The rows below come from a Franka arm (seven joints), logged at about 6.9 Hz.
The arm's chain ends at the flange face. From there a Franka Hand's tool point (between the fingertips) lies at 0.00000 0.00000 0.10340 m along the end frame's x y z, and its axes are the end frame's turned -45 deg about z.
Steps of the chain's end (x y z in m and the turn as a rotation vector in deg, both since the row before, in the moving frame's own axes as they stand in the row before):
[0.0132, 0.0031, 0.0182, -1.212, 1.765, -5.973]
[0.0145, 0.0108, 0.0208, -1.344, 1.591, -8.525]
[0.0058, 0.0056, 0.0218, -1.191, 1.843, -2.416]
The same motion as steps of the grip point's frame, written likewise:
[0.0080, 0.0153, 0.0181, -2.105, 0.391, -5.973]
[0.0032, 0.0216, 0.0207, -2.075, 0.175, -8.525]
[0.0011, 0.0119, 0.0217, -2.145, 0.461, -2.416]

